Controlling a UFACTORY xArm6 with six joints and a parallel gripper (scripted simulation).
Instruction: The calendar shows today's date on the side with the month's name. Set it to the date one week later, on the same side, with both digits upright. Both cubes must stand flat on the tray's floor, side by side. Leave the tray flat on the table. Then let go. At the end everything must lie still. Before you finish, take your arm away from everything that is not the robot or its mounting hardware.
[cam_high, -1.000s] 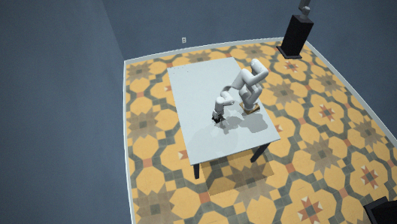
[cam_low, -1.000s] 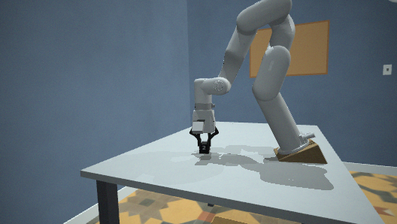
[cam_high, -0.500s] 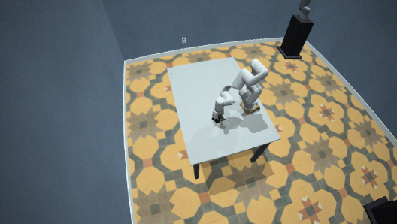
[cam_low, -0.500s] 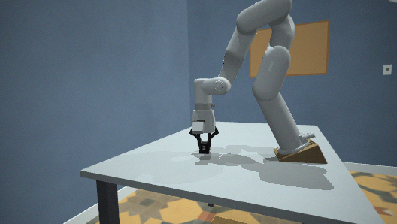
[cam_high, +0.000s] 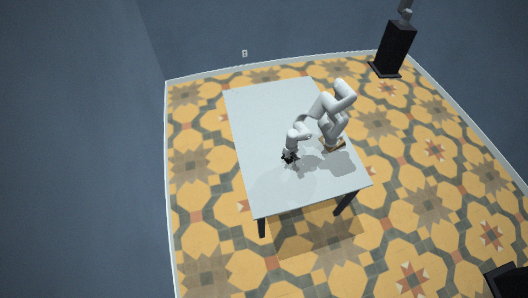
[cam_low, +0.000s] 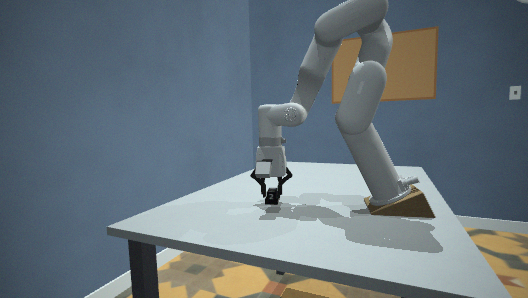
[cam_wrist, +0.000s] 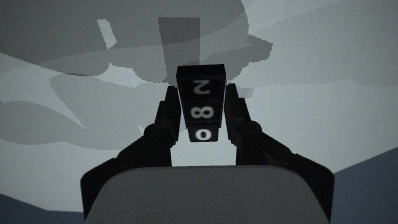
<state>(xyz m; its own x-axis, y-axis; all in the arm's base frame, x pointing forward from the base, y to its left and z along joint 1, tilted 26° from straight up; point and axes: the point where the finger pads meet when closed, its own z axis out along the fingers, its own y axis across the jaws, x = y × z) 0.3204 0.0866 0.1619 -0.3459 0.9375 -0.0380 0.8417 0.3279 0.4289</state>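
Right now the black calendar tray is 1 cm ahead of my hand, 2 cm to the right of it and 3 cm below it.
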